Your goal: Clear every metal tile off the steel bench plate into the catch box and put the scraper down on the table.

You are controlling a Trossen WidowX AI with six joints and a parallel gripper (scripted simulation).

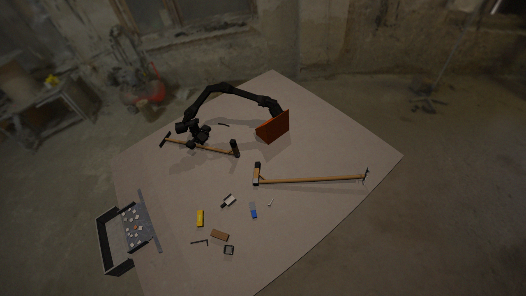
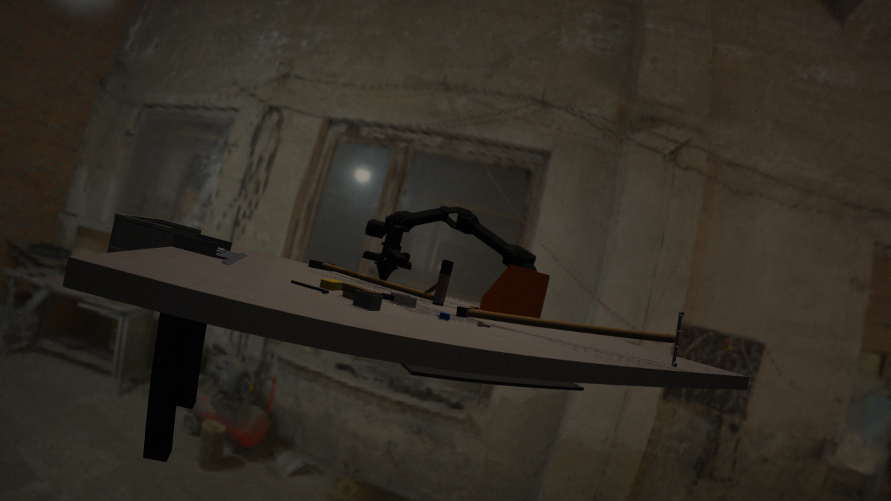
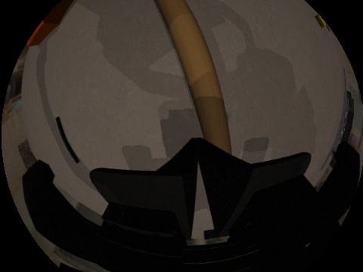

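Now: the wooden-shafted scraper 30 mm ahead of my gripper tip, 10 mm to the right of it and 50 mm above it. The rest, counted from my gripper tip: wooden block 240 mm ahead, 560 mm to the left; then yellow block 260 mm ahead, 420 mm to the left; then blue piece 30 mm ahead, 560 mm to the left, 10 mm below.
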